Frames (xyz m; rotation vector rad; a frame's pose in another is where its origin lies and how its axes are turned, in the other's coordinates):
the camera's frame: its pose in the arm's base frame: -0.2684 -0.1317 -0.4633 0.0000 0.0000 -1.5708
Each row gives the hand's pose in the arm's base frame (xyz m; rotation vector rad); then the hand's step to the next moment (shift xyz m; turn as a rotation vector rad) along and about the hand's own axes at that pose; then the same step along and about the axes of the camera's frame.
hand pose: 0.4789 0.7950 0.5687 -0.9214 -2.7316 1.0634
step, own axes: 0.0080 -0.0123 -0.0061 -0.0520 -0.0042 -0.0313
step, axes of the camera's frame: -0.0009 -0.0112 0.0113 0.0128 0.0488 0.0340
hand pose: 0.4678 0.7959 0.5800 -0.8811 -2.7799 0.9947
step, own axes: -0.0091 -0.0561 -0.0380 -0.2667 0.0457 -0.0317
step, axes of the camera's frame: 0.0187 -0.0112 0.0648 0.0961 0.2529 0.0323
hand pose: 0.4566 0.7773 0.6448 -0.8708 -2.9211 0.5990
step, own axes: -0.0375 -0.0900 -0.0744 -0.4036 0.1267 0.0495
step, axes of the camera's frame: 0.0629 -0.0047 0.1052 0.1355 0.3989 -0.0627
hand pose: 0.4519 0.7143 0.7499 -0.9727 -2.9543 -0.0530
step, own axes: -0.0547 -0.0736 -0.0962 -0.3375 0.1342 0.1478
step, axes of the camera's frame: 0.0957 0.0020 0.0922 0.0861 0.3484 -0.1581
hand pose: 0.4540 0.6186 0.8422 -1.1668 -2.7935 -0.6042
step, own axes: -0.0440 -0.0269 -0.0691 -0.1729 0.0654 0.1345
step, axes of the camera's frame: 0.0726 0.0059 0.0461 0.0242 0.1819 -0.1363
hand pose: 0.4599 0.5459 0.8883 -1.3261 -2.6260 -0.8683
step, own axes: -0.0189 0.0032 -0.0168 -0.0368 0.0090 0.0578
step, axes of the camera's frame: 0.0208 0.0112 0.0097 -0.0076 0.0403 -0.0557
